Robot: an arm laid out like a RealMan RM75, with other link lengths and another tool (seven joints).
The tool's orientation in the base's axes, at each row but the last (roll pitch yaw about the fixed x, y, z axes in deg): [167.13, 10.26, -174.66]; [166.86, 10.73, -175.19]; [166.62, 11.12, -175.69]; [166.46, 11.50, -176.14]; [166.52, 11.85, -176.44]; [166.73, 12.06, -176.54]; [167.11, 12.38, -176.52]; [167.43, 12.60, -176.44]
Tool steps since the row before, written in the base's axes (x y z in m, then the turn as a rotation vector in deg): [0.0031, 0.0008, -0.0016, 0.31, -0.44, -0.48]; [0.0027, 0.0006, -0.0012, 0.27, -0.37, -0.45]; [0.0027, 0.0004, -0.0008, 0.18, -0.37, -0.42]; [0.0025, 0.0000, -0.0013, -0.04, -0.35, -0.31]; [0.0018, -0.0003, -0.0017, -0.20, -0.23, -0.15]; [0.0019, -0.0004, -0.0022, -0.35, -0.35, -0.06]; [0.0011, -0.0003, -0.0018, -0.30, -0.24, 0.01]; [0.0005, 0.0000, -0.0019, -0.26, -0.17, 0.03]
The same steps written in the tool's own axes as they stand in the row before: [-0.0028, 0.0000, 0.0022, -0.18, -0.57, 0.40]; [-0.0025, 0.0000, 0.0017, -0.15, -0.49, 0.38]; [-0.0025, -0.0001, 0.0013, -0.07, -0.47, 0.34]; [-0.0022, -0.0006, 0.0017, 0.12, -0.41, 0.20]; [-0.0014, -0.0009, 0.0019, 0.24, -0.24, 0.05]; [-0.0014, -0.0011, 0.0024, 0.37, -0.32, -0.09]; [-0.0007, -0.0008, 0.0019, 0.30, -0.20, -0.12]; [-0.0001, -0.0005, 0.0019, 0.26, -0.13, -0.12]
